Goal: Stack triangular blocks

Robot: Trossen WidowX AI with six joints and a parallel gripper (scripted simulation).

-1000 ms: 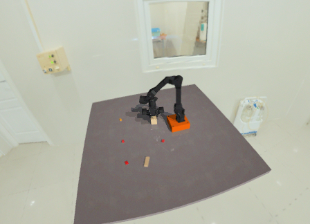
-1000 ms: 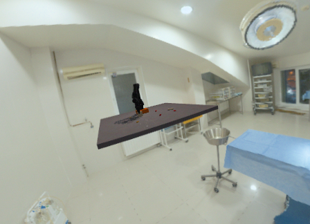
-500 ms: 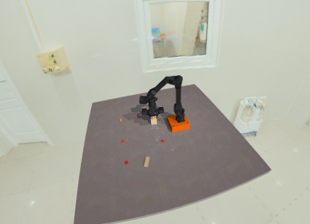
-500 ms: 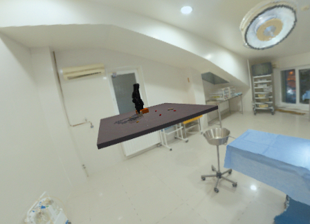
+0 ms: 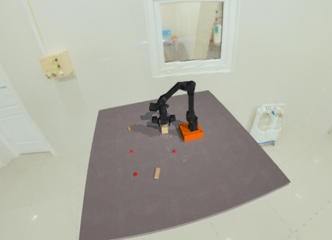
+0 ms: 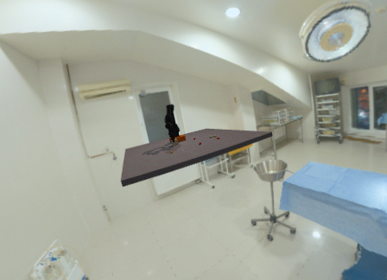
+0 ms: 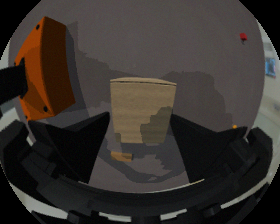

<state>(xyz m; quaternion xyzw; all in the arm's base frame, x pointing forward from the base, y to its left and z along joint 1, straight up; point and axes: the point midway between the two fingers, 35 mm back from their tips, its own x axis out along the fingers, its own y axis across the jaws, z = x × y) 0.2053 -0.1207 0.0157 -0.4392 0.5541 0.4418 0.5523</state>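
Now: gripper tip 1 cm to the left of the light wooden triangular block and 1 cm below it. Round my gripper tip: tiny wooden bit 6 cm behind, 12 cm to the right, 3 cm below; tiny orange piece 30 cm ahead, 13 cm to the right, 3 cm below.
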